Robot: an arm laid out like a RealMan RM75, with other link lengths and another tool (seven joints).
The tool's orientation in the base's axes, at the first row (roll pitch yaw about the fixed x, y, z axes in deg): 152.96, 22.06, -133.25
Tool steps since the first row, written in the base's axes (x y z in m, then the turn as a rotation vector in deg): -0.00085, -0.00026, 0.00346, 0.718, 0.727, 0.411; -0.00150, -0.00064, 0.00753, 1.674, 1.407, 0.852; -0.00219, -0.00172, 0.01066, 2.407, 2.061, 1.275; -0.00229, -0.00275, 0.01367, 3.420, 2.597, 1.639; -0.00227, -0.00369, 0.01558, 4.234, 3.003, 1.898; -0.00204, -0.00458, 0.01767, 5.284, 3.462, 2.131; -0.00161, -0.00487, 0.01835, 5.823, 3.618, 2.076; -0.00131, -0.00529, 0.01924, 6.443, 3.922, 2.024; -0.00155, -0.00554, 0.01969, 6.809, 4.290, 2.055
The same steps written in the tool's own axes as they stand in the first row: -0.00058, 0.00198, -0.00291, -1.101, -0.023, -0.009; -0.00144, 0.00401, -0.00642, -2.333, -0.239, -0.093; -0.00145, 0.00533, -0.00953, -3.399, -0.304, -0.154; -0.00182, 0.00618, -0.01258, -4.540, -0.666, -0.260; -0.00192, 0.00651, -0.01468, -5.429, -0.983, -0.331; -0.00225, 0.00678, -0.01692, -6.493, -1.466, -0.376; -0.00258, 0.00660, -0.01769, -6.920, -1.826, -0.299; -0.00282, 0.00654, -0.01869, -7.499, -2.175, -0.150; -0.00267, 0.00679, -0.01917, -7.992, -2.263, -0.009
